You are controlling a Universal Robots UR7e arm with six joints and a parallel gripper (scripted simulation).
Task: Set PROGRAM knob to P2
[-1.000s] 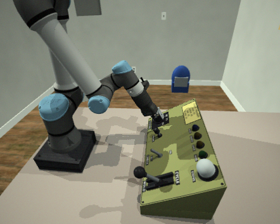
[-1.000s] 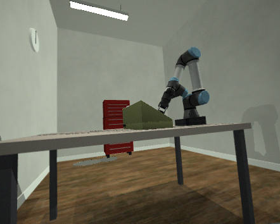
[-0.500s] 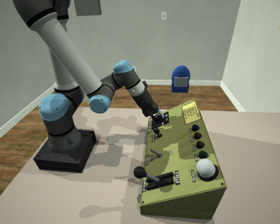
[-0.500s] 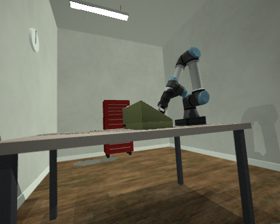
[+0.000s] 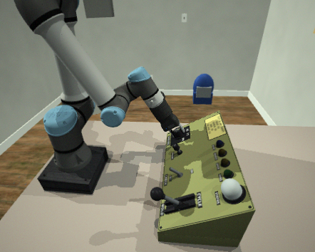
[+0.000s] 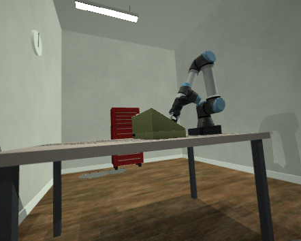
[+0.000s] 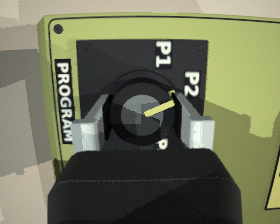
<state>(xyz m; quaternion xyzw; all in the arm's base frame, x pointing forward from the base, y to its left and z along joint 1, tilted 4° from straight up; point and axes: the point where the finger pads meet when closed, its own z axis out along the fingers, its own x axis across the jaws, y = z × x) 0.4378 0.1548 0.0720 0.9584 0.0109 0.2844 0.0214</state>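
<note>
Now: the mode knob 12 cm to the right of my hand. The rest, counted from my hand: olive console 4 cm ahead, 18 cm to the right, 3 cm below; then check toggle 24 cm to the right, 1 cm below; then ball-handled lever 3 cm behind, 36 cm to the right.
</note>
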